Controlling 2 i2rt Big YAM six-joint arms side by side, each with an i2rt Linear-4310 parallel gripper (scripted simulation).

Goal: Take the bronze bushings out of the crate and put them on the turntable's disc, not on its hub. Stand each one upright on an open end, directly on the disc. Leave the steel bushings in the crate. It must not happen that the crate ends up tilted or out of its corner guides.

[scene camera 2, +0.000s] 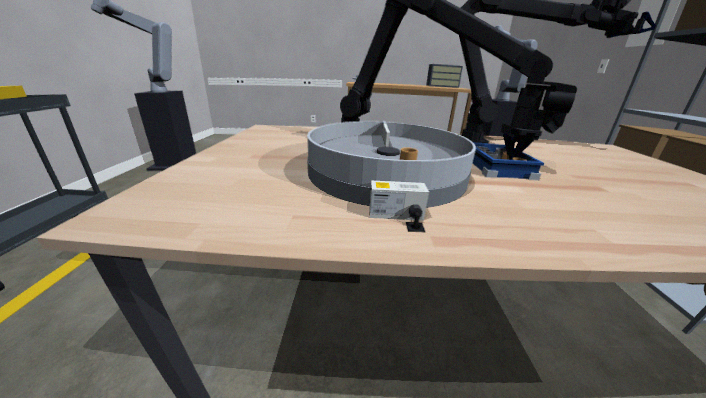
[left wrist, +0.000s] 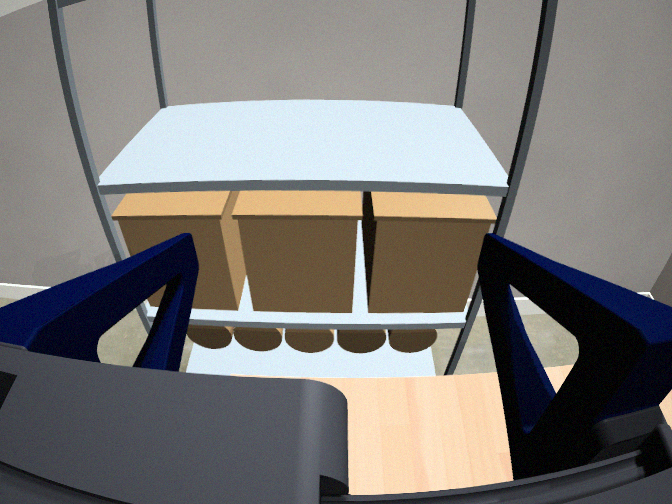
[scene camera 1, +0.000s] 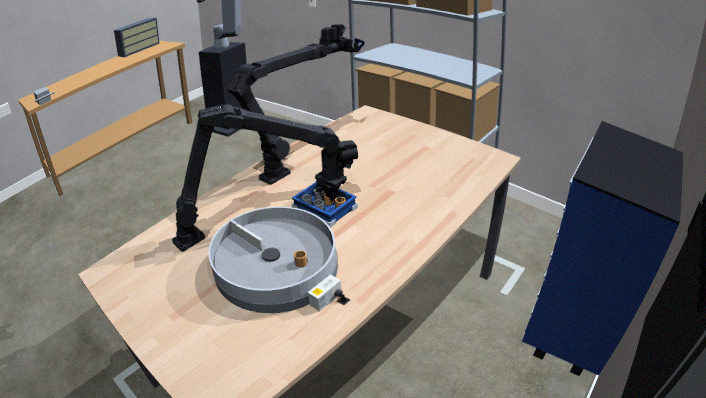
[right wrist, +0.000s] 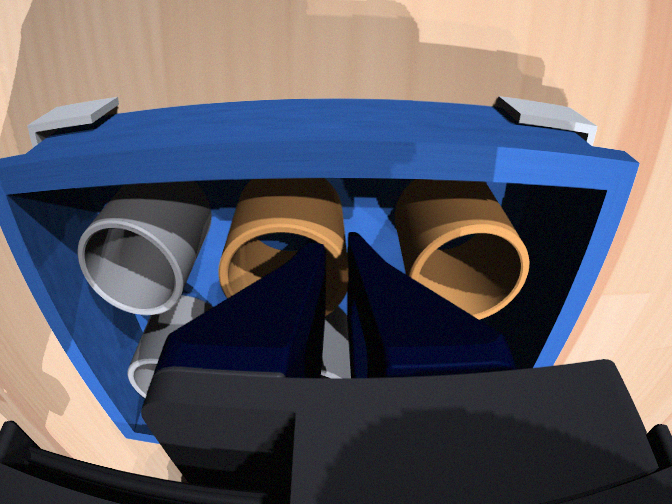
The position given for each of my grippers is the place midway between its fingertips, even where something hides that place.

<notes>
In view: my left gripper point(scene camera 2: 642, 29), my right gripper point(scene camera 2: 511, 160), a blue crate point(scene camera 2: 507, 168), a bronze bushing point(right wrist: 481, 276), a bronze bushing point(right wrist: 310, 207) and a turntable disc point(scene camera 1: 237, 260).
The blue crate also shows in scene camera 1 point(scene camera 1: 329, 213) and in the right wrist view point(right wrist: 567, 232). My left gripper also shows in the left wrist view point(left wrist: 338, 249). My right gripper shows as well in the right wrist view point(right wrist: 336, 249). The left wrist view misses the blue crate: it is out of frame.
</notes>
